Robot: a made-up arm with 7 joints.
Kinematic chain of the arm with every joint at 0, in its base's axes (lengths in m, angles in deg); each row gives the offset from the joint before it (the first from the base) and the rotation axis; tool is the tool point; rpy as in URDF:
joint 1: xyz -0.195 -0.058 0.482 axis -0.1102 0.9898 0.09
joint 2: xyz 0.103 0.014 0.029 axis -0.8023 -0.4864 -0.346
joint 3: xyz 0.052 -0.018 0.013 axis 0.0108 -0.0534 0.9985
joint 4: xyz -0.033 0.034 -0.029 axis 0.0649 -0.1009 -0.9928
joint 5: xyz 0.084 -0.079 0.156 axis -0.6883 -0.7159 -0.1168
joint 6: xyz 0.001 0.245 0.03 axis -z
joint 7: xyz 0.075 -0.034 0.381 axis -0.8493 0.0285 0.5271
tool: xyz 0.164 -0.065 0.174 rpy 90 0 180
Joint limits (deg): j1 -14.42..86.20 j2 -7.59..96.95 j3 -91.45..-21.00 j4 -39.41..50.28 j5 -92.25..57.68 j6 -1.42..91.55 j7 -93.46..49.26
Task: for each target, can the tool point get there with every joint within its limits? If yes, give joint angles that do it. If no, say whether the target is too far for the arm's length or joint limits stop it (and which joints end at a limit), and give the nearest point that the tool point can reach.
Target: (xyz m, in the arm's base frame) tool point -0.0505 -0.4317 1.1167
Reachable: yes | joints -3.09 14.92 -37.20 -12.07 -56.78 71.05 -31.07
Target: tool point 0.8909 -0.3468 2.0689
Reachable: no: too far | nearest point 0.3738 -0.1952 1.2740 | short by 0.960 m
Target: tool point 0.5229 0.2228 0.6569
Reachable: yes | joints 75.37 34.24 -69.50 -2.19 -0.64 39.16 2.48
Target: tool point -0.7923 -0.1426 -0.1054
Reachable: no: joint limits stop it (at a limit: joint 1, joint 2, joint 4, joint 5) | nearest point -0.6137 0.0169 0.1039 | short by 0.318 m
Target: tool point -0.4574 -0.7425 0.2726
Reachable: no: joint limits stop it (at a limit: joint 1, joint 2, joint 3, joint 5) | nearest point -0.3894 -0.6442 0.4676 | short by 0.229 m
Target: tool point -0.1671 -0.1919 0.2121
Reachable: no: joint limits stop it (at a limit: joint 2, joint 3, joint 4, joint 5, joint 6, joint 7) | nearest point -0.1882 0.0145 0.1931 | short by 0.208 m
